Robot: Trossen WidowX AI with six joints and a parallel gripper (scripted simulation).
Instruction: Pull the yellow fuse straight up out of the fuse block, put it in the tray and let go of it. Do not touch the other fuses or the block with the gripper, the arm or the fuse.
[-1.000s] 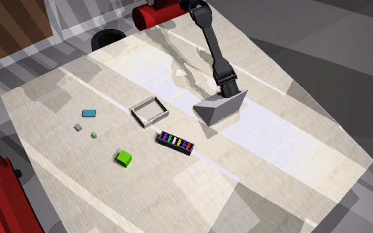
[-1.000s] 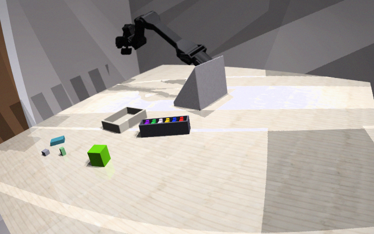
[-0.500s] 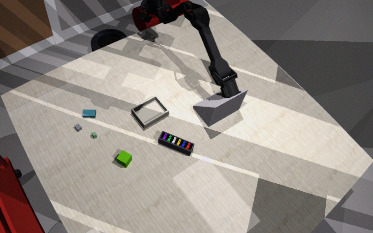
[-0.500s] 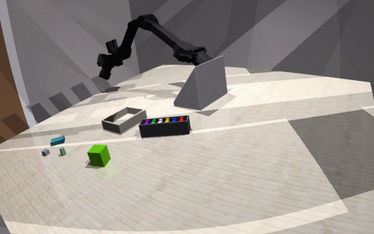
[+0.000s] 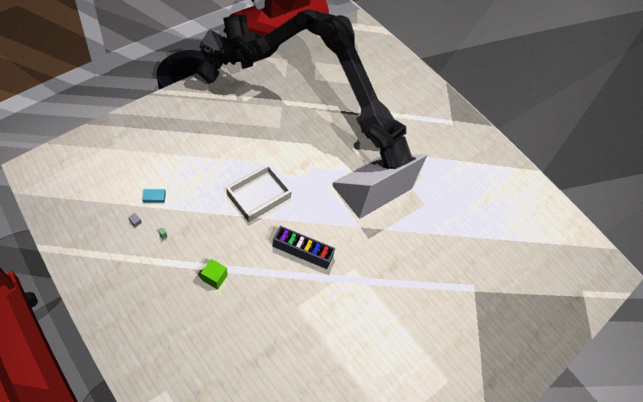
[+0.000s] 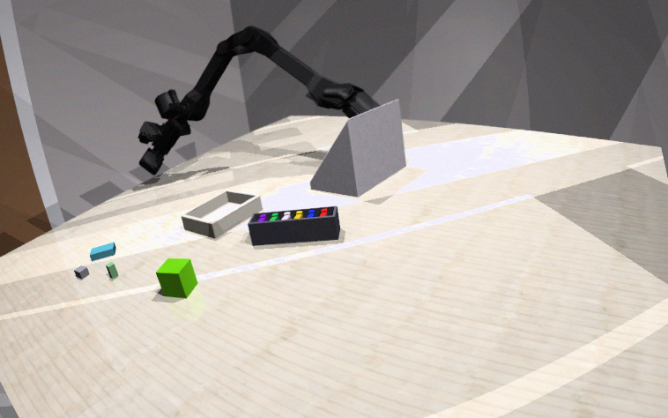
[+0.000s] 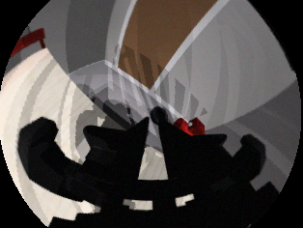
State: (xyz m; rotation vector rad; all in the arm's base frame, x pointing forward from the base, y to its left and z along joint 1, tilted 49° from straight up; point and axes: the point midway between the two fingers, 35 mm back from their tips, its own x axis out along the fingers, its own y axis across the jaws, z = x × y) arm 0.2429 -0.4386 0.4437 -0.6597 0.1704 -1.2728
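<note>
Right now the yellow fuse is 71 cm to the left of my gripper tip, 4 cm ahead of it and 1 cm below it. The rest, counted from my gripper tip: teal block 40 cm to the left, 32 cm ahead, 3 cm below; then small green piece 52 cm to the left, 34 cm ahead, 3 cm below; then grey tray 52 cm to the left, 7 cm ahead, 4 cm below.
</note>
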